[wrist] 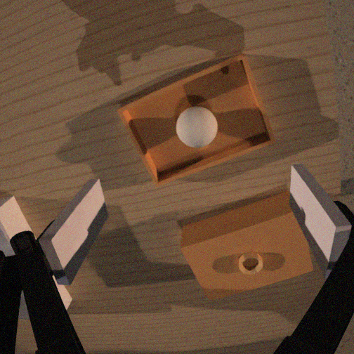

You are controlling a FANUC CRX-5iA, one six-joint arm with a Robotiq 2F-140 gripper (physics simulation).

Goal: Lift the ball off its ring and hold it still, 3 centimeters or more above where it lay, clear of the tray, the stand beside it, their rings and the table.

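A white ball (197, 127) sits near the middle of an orange open tray (139, 132), above centre in the wrist view. The ring under the ball is hidden; a dark round shadow shows just behind the ball. An orange block-shaped stand (210, 270) is beside the tray, lower right of centre, with a small empty ring (241, 263) on its top. My gripper (194, 191) is wide open with nothing between its fingers. Its fingertips appear lower in the view than the ball, one to the left of the stand and one at the stand's right. The height above the tray cannot be judged exactly.
The wooden table (35, 125) lies under the tray and stand, with dark shadows across it. Its edge runs down the right side, with a grey speckled floor (347, 100) beyond. Pale parts of the robot (11, 215) show behind the left finger at the lower left.
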